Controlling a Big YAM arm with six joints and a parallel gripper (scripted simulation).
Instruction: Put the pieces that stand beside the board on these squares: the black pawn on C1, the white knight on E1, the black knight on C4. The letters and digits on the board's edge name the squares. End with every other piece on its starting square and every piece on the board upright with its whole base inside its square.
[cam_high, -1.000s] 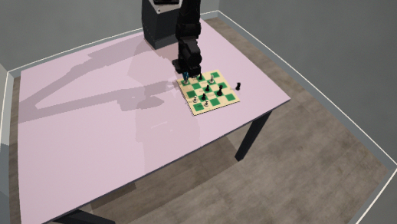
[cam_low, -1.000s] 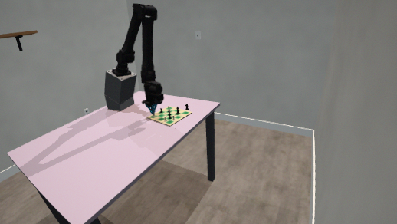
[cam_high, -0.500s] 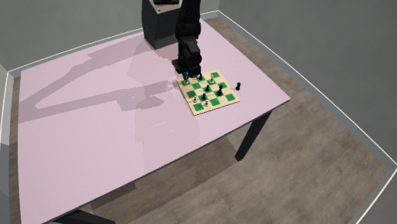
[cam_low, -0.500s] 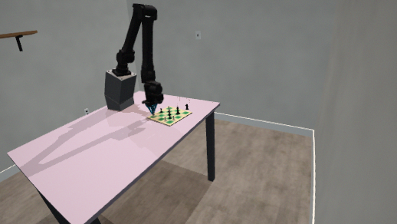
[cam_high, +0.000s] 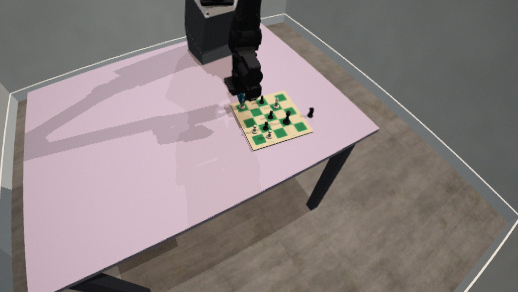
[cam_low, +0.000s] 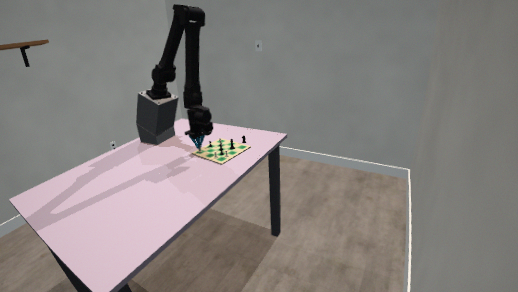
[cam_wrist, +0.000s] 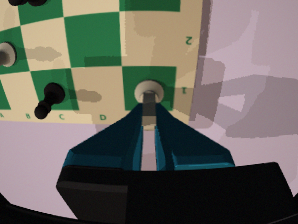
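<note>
Now: the white knight 1 cm below my hand. Round my hand: black knight 22 cm to the left, 10 cm ahead, 2 cm below; chessboard 8 cm to the left, 7 cm ahead, 3 cm below.
</note>
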